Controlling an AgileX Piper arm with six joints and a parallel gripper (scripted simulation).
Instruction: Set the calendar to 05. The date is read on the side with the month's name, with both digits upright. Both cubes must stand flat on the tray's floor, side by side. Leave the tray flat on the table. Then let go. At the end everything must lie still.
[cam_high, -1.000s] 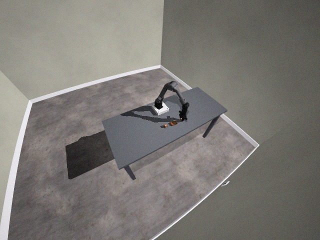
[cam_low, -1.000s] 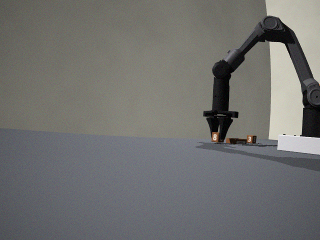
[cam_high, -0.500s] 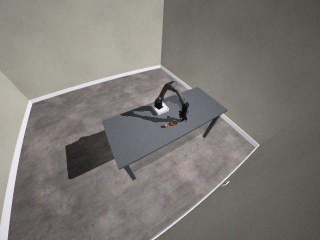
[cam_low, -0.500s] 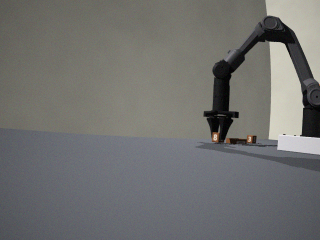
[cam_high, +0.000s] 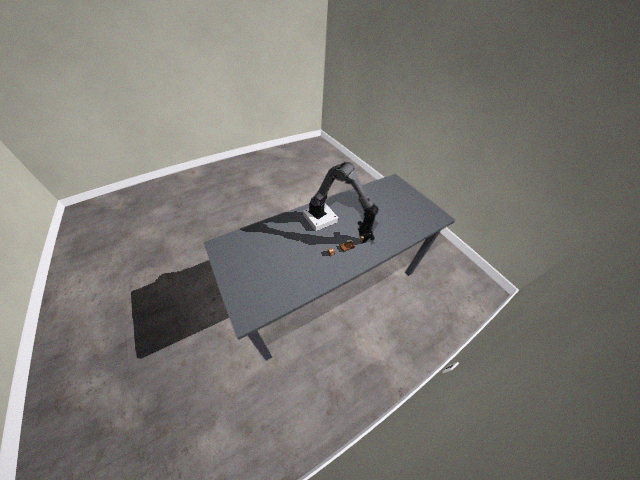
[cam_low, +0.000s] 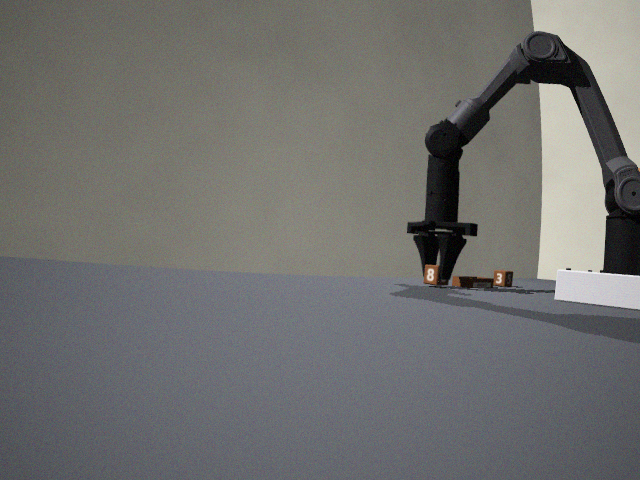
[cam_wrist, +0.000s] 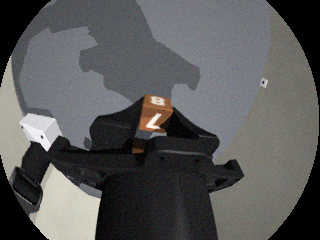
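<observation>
Right now the cube is 21 cm to the right of my hand and 6 cm behind it. Also, from my hand: brown calendar tray 11 cm to the right, 3 cm behind, 1 cm below.
</observation>
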